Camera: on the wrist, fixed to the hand. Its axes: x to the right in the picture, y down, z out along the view.
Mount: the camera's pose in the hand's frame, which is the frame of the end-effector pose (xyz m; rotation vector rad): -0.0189 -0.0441 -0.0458 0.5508 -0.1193 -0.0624
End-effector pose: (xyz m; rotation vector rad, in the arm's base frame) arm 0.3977 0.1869 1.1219 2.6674 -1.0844 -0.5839
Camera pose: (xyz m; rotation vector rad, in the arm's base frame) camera 0.4326 0.2333 1.1540 -2.5336 1.0889 0.4145
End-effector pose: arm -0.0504 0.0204 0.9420 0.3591 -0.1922 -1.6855
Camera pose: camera -0.0737 0.0492 0.8870 0.6778 -0.7471 -1.6985
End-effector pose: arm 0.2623 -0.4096 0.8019 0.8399 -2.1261 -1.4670
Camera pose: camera 0.3160 -0.4393 0.7768 1.0297 -2.6684 -0.9789
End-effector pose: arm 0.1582 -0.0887 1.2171 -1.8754 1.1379 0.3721
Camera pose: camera 0.1763 -0.1068 1.2783 -1.3811 0.9763 0.1136
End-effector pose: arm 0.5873 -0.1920 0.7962 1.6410 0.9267 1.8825
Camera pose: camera 0.5421 -0.1850 0.7482 1.9711 1.5192 1.5465
